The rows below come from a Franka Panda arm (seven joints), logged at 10 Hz.
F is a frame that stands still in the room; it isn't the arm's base.
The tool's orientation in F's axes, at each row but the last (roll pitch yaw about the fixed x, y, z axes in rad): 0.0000 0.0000 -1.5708; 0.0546 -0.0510 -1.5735; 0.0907 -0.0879 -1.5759; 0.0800 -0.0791 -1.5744
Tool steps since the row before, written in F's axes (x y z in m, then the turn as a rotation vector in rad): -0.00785 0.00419 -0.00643 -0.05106 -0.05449 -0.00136; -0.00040 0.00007 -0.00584 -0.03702 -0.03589 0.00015; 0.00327 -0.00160 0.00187 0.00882 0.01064 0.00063; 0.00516 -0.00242 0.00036 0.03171 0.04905 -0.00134
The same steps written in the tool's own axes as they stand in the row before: -0.00419 -0.00785 -0.00643 0.05449 -0.05106 -0.00136; -0.00037 -0.00072 -0.00580 0.03595 -0.03696 0.00033; 0.00174 0.00342 0.00142 -0.01059 0.00887 0.00077; 0.00242 0.00517 -0.00024 -0.04912 0.03164 0.00002
